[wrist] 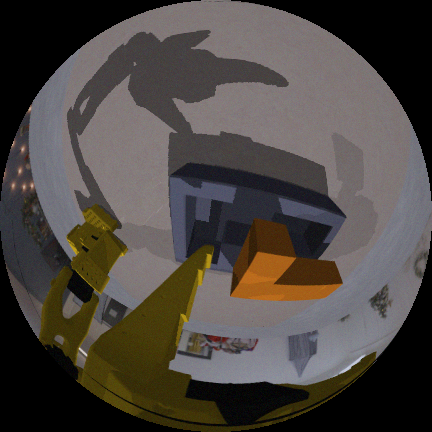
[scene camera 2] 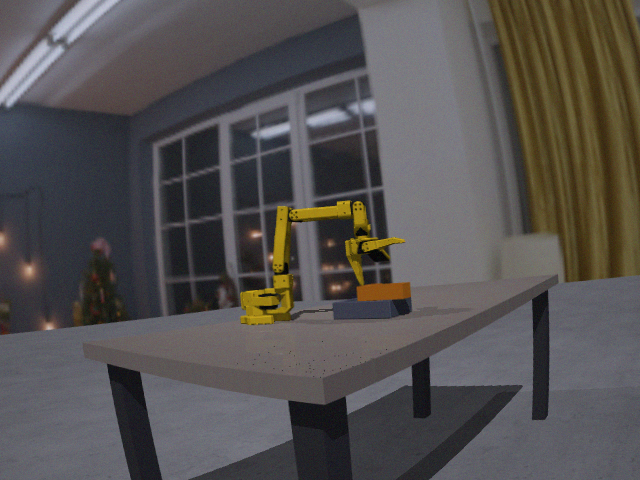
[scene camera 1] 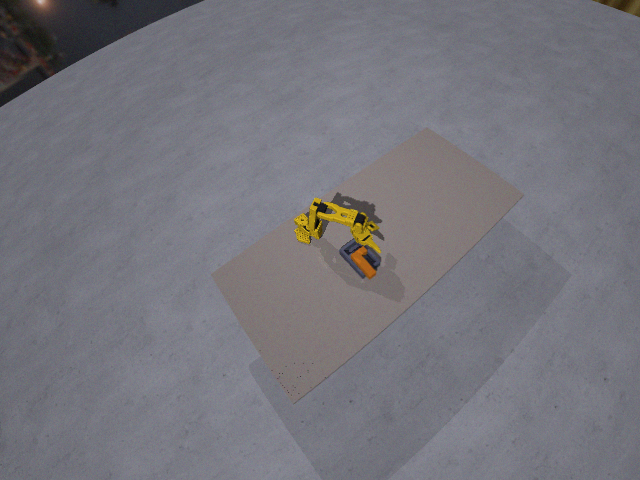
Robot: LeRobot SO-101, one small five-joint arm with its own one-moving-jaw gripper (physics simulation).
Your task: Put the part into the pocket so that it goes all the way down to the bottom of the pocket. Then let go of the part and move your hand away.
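Frame: origin at the arm's base, x right, y ahead, z up, level; millimetres.
Seen in the pictures: end effector, tool point: [wrist: 212,254] [scene camera 2: 363,283] [scene camera 1: 358,242]; arm's base, origin of the base link: [wrist: 112,232] [scene camera 2: 273,321] [scene camera 1: 311,235].
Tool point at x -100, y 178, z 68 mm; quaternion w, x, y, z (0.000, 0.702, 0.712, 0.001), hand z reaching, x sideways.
Note:
Pixels of each thing's top centre, then the offset from my tool point to it. Level surfaces: height alone.
- orange L-shaped part, middle of its top: [wrist: 305,285] [scene camera 2: 386,283] [scene camera 1: 366,260] dy +76, dx +27, dz -2 mm
- blue-grey pocket block, middle of its top: [wrist: 257,246] [scene camera 2: 371,298] [scene camera 1: 359,255] dy +32, dx +21, dz -32 mm
- beige table, its level: dz -68 mm
The orange L-shaped part [scene camera 1: 364,263] [scene camera 2: 383,291] [wrist: 265,275] lies on top of the blue-grey pocket block [scene camera 1: 351,264] [scene camera 2: 361,310] [wrist: 179,220]. In scene camera 2 its side stands above the block's rim and looks about level. In the wrist view it covers the near right part of the block, and much of the pocket shows open beside it. What it rests on underneath is hidden. My gripper [scene camera 1: 378,239] [scene camera 2: 382,262] is wide open and holds nothing. Its notched jaw [wrist: 155,305] points down, with its tip just above and left of the part; the other jaw is swung far out.
The block stands on the beige table [scene camera 1: 289,310] [scene camera 2: 217,356] [wrist: 300,85]. The arm's base [scene camera 1: 303,228] [scene camera 2: 258,307] [wrist: 92,250] stands left of the block. Arm and block shadows fall across the table.

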